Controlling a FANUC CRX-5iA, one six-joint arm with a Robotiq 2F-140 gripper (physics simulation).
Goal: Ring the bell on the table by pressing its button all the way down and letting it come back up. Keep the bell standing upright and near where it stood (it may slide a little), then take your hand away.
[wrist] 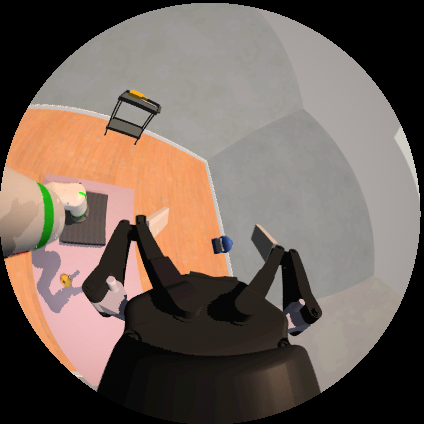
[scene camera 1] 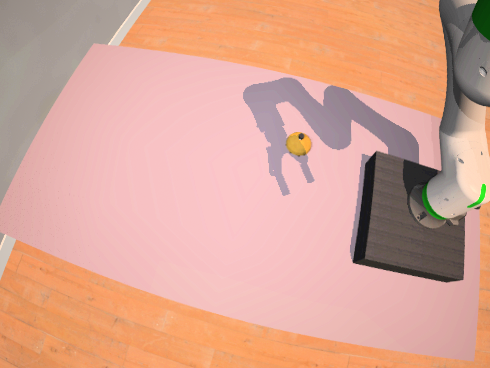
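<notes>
A small yellow bell with a dark button on top stands upright on the pink table top. It is right of the table's middle in the scene view and at the lower left in the wrist view. My gripper is open, with nothing between its fingers. It points away from the bell, towards the walls and floor, well away from the table. The gripper does not show in the scene view; its shadow, with two spread fingers, falls beside the bell.
The arm's base stands on a dark block at the table's right side in the scene view. The arm rises from it. In the wrist view, a black cart stands by the wall and a blue object lies near the wall.
</notes>
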